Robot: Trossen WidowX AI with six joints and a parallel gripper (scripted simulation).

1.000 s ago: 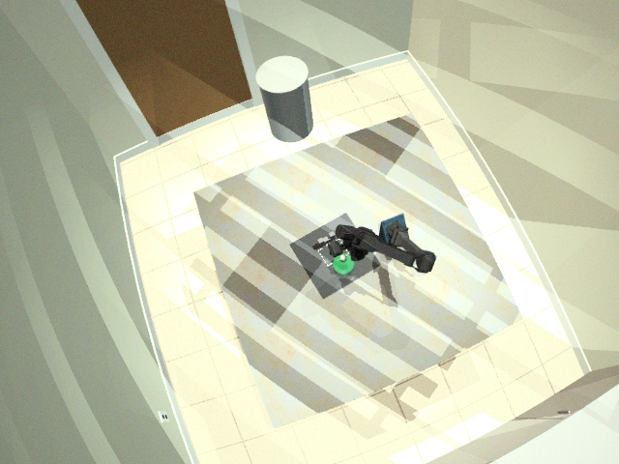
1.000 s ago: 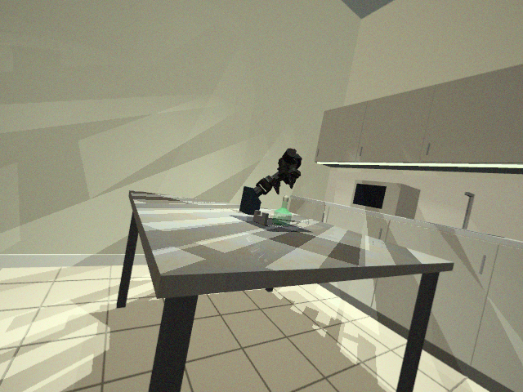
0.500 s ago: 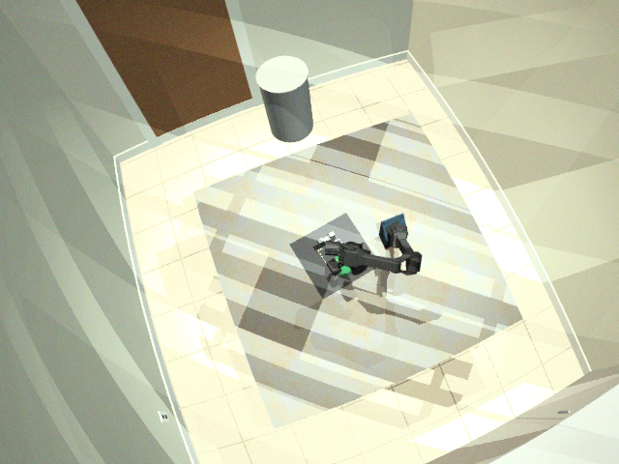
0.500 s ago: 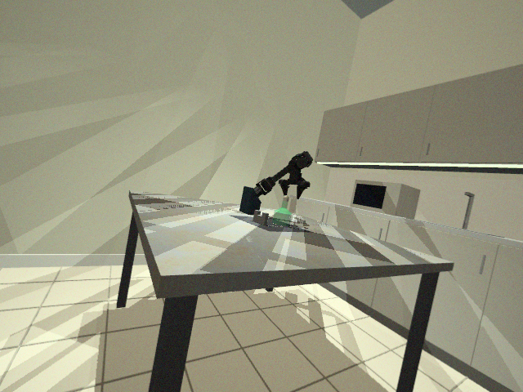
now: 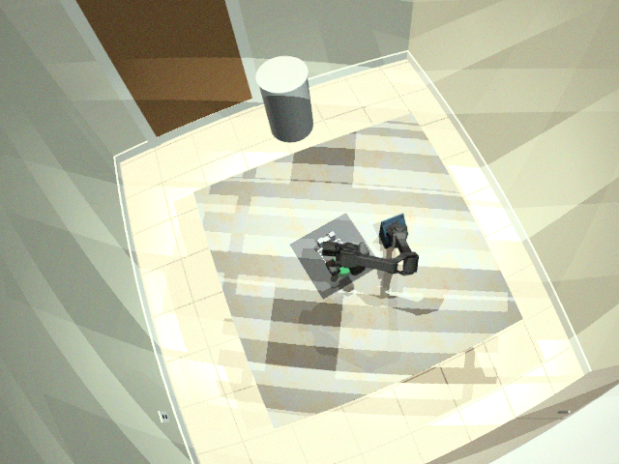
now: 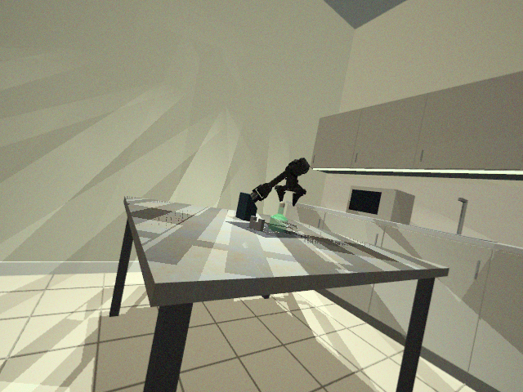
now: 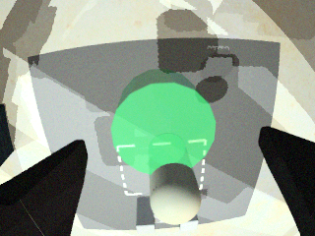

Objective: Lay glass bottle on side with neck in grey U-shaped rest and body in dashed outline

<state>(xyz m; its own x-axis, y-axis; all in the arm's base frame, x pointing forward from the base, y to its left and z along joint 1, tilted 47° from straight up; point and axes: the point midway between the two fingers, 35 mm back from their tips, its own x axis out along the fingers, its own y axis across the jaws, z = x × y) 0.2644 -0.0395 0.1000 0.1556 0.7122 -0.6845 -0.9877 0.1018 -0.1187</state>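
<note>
Right now my gripper tip is 4 cm to the left of the green glass bottle and 5 cm above it. From my gripper tip the other things lie so: dark grey mat (12 cm to the right, 14 cm below).
</note>
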